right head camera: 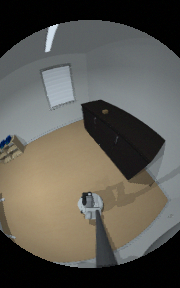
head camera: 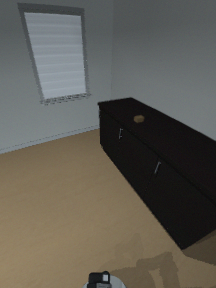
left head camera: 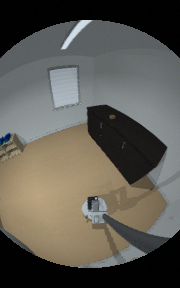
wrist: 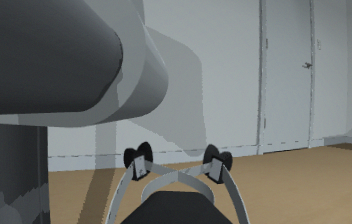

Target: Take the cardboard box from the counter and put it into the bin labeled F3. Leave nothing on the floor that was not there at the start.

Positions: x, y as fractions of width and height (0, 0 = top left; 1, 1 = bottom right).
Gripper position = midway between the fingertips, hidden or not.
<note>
In view: the gripper (wrist: 0.50, 0.69), a window with blinds (head camera: 0.26, 0.15) and a black counter (head camera: 0.75, 0.55).
The window with blinds shows as well in the right head camera view (right head camera: 0.32, 0.29) and in the left head camera view (left head camera: 0.35, 0.28). The black counter also shows in the right head camera view (right head camera: 0.73, 0.50) and in the left head camera view (left head camera: 0.75, 0.52).
</note>
